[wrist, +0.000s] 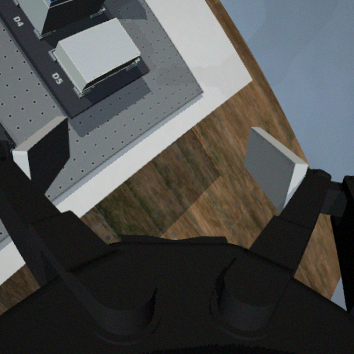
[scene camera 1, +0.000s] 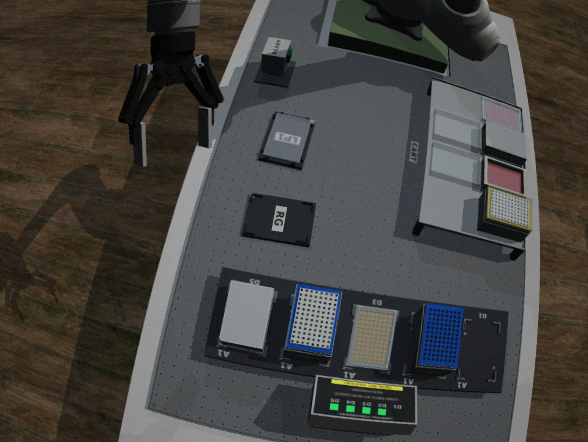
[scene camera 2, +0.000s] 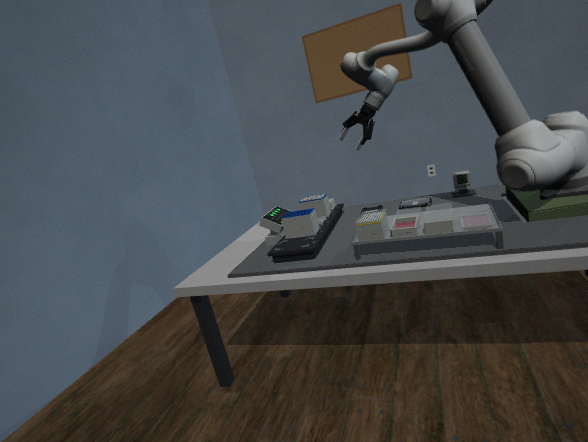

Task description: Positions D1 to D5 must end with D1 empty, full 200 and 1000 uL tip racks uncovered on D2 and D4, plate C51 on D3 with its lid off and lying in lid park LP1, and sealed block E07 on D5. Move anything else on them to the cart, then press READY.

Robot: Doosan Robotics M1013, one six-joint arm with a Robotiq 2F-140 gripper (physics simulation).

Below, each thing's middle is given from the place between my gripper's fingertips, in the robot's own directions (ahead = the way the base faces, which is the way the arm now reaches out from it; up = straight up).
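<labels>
My gripper: 110 mm past the black pad marked RG (scene camera 1: 290,221), 150 mm to the right of it, 330 mm above it. Green-topped unit (scene camera 1: 276,68), from my hand: 510 mm behind, 30 mm to the right, 280 mm below. Pink-topped box (scene camera 1: 493,171), from my hand: well behind, far to the left, far below. Tan plate (scene camera 1: 371,341), from my hand: slightly ahead, far to the left, well below.
</labels>
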